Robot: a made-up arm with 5 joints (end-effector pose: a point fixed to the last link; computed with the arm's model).
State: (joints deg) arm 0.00 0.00 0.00 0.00 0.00
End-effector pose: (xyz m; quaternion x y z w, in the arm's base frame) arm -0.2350 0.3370 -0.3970 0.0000 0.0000 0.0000 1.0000
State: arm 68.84 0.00 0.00 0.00 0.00
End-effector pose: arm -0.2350 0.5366 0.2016 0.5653 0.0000 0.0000 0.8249
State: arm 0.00 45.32 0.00 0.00 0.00
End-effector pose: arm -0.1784 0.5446 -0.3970 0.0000 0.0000 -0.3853 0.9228
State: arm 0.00 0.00 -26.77 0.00 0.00
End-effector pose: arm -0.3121 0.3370 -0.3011 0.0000 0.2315 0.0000 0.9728
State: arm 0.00 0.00 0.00 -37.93 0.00
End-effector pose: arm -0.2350 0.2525 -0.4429 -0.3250 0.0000 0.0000 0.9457
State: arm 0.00 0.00 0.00 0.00 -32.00
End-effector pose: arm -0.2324 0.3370 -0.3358 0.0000 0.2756 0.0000 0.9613
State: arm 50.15 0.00 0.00 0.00 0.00
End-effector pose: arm -0.2350 0.5576 0.0216 0.4238 0.0000 0.0000 0.9058
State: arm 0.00 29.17 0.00 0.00 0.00
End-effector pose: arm -0.2174 0.4766 -0.3970 0.0000 0.0000 -0.2518 0.9678
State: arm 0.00 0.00 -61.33 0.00 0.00
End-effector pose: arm -0.3345 0.3370 -0.1447 0.0000 0.5100 0.0000 0.8602
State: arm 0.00 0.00 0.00 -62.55 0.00
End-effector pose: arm -0.2350 0.1895 -0.4398 -0.5191 0.0000 0.0000 0.8547
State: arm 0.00 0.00 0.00 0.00 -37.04
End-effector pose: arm -0.2289 0.3370 -0.3267 0.0000 0.3176 0.0000 0.9482
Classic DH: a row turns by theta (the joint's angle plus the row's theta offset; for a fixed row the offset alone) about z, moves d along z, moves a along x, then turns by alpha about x. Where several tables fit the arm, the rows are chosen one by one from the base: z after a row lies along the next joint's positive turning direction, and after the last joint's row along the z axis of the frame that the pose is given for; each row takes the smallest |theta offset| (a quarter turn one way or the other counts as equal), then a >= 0, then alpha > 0; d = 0 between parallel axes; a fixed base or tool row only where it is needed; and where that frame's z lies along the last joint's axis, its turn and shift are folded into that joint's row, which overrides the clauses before.
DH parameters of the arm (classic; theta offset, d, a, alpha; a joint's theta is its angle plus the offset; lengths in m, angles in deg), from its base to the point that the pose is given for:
base (fixed): 90 0.048 0 90
joint 1: 0 0.042 0.373 90
joint 2: -90 0.235 0.114 90
joint 3: 90 0.145 0.11 -90
joint 4: 0 -0.055 0.074 90
joint 5: -90 -0.109 0.108 90
tool (fixed): 180 -0.026 0 0

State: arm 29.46 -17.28 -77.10 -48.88 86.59
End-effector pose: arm -0.3027 0.1715 -0.1655 0.1673 -0.2181 0.5022 0.8199
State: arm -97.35 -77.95 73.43 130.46 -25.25
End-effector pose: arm 0.1799 -0.4091 -0.0737 0.4768 0.7407 0.3328 0.3365
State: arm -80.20 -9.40 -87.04 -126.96 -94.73
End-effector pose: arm -0.2598 -0.1482 -0.1183 0.7073 -0.2455 0.2857 0.5982
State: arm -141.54 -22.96 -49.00 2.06 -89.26
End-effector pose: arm -0.1485 -0.3342 0.0639 0.3842 -0.3753 0.8423 0.0454
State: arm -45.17 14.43 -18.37 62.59 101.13
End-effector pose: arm -0.0899 0.1031 -0.5114 -0.0485 -0.7497 -0.2575 0.6077
